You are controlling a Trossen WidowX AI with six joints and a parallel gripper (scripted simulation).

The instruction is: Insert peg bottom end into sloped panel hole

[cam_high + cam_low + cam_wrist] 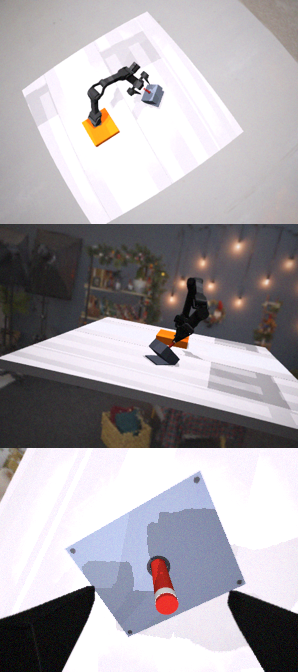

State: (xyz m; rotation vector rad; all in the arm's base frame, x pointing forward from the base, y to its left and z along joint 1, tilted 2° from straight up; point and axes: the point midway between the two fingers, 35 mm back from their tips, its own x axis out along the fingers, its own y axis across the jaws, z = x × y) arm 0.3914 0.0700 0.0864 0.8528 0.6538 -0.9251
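The red peg is 1 cm to the right of my gripper tip and 1 cm below it. The rest, counted from my gripper tip: sloped panel (6 cm below, 3 cm to the right, 3 cm ahead); flat grey foot (10 cm below, 5 cm to the right, 5 cm ahead).
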